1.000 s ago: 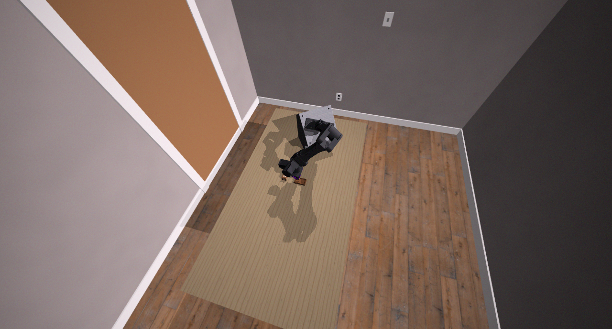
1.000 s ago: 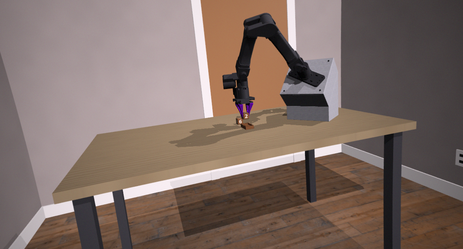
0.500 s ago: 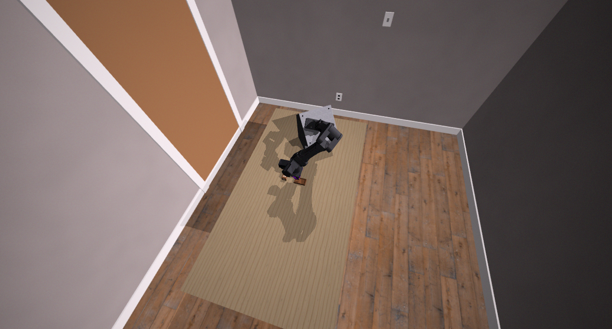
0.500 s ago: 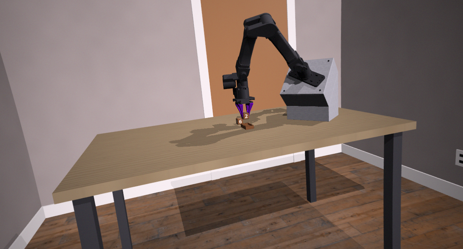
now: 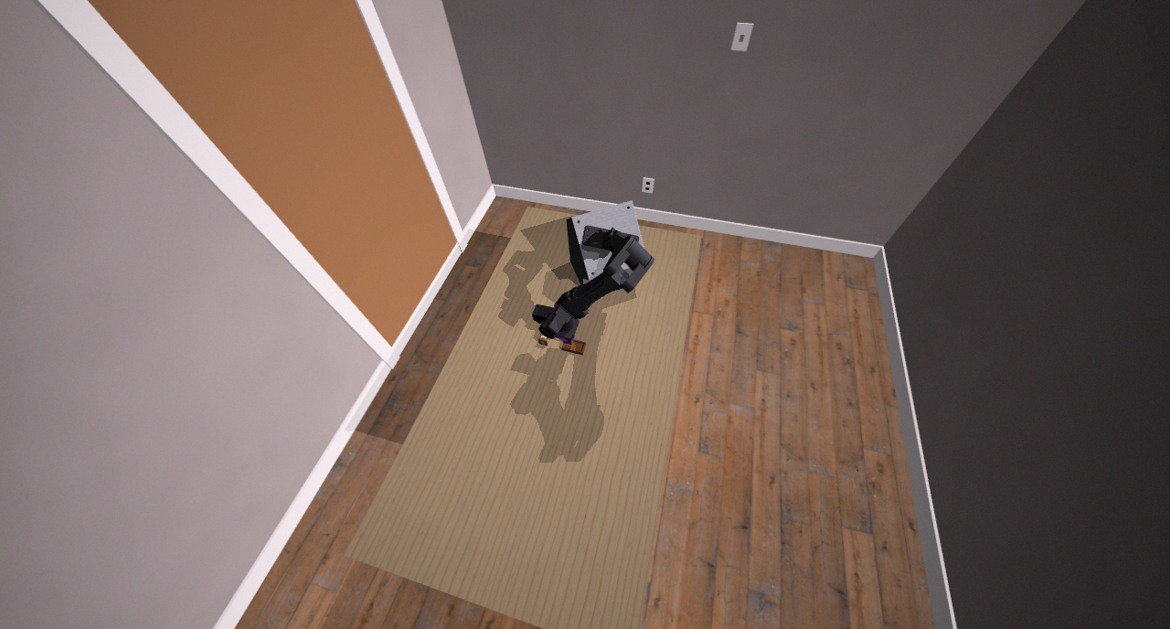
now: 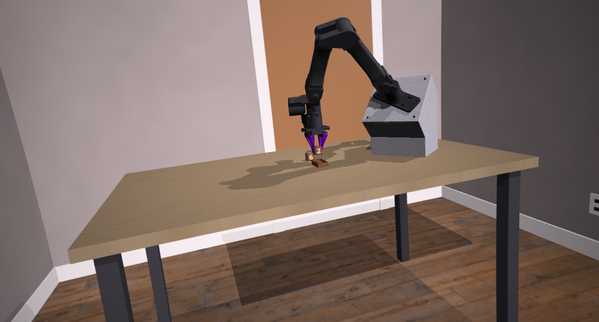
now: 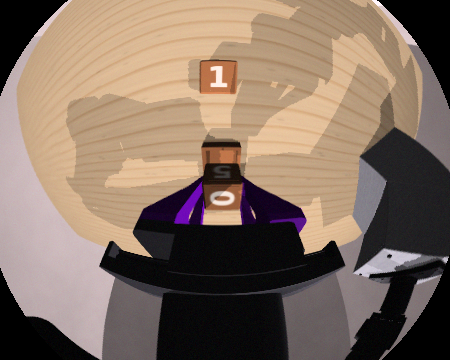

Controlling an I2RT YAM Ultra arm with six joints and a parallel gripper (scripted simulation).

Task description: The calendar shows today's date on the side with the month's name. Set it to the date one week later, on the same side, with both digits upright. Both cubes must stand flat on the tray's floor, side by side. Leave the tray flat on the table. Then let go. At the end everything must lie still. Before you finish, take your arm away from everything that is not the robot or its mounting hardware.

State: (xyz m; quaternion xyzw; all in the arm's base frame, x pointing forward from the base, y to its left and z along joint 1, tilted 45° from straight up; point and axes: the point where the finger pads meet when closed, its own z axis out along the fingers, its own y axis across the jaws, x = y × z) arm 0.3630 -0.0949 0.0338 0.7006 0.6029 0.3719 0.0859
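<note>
Now: the brown tray 50 mm below my hand and 20 mm to the left of it.
</note>
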